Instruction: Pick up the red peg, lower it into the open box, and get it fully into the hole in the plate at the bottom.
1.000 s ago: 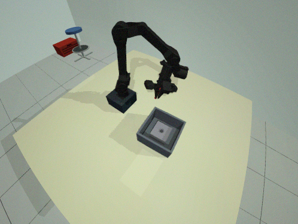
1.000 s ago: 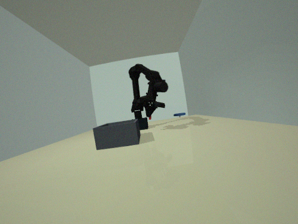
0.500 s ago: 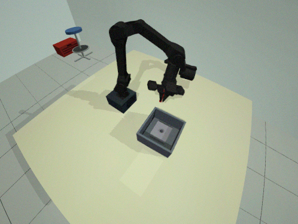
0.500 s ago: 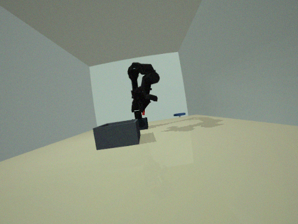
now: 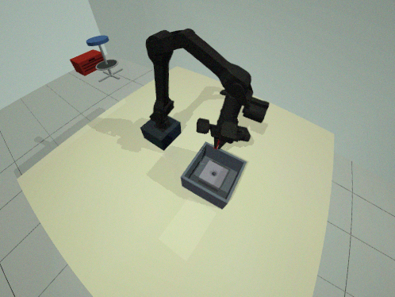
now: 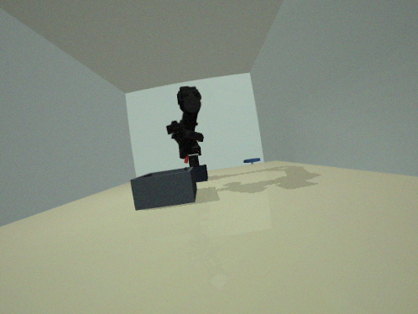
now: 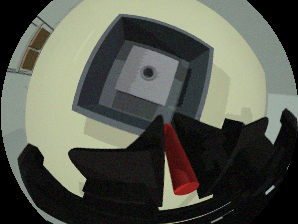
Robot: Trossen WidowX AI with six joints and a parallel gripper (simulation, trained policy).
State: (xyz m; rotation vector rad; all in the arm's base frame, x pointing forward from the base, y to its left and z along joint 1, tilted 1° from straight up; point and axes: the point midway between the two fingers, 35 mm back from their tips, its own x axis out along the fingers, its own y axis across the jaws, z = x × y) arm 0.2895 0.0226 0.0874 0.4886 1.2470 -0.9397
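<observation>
Right now the red peg is 10 mm behind my gripper tip, 20 mm to the left of it and 20 mm above it. The rest, counted from my gripper tip: plate: 40 mm ahead, 50 mm to the right, 90 mm below; then grey box: 40 mm ahead, 50 mm to the right, 110 mm below.
</observation>
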